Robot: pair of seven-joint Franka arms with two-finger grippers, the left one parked.
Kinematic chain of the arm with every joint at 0, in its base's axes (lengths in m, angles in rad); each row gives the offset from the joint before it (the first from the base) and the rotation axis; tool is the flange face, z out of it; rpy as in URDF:
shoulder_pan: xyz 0 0 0.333 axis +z
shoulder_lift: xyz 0 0 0 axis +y
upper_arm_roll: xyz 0 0 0.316 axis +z
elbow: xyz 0.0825 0 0 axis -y
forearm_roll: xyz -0.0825 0 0.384 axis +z
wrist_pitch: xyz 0 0 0 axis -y
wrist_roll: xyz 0.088 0 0 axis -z
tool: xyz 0 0 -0.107 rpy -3.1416 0 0
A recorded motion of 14 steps. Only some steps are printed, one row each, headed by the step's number.
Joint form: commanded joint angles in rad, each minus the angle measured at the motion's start. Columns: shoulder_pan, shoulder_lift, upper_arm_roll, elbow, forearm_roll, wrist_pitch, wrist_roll.
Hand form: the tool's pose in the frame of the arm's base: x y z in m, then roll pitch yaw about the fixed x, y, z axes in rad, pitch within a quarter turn. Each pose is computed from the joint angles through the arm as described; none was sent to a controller.
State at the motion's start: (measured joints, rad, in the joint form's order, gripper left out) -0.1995 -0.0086 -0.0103 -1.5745 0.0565 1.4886 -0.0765
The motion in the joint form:
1: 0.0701 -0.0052 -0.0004 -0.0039 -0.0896 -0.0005 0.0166
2: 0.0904 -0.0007 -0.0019 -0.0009 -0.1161 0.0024 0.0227
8: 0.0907 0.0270 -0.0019 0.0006 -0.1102 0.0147 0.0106
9: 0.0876 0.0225 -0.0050 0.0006 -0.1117 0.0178 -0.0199
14: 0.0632 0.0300 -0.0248 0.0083 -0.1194 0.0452 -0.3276
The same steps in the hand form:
1: 0.5353 -0.0793 0.6216 3.1132 0.0783 -0.0828
2: 0.5381 -0.0724 0.6210 3.0861 0.0781 -0.0722
8: 0.5474 -0.0726 0.6074 3.0934 0.0923 -0.0586
9: 0.5460 -0.0760 0.6102 3.0941 0.0863 -0.0342
14: 0.5474 -0.1016 0.6119 3.1041 0.0744 0.2307

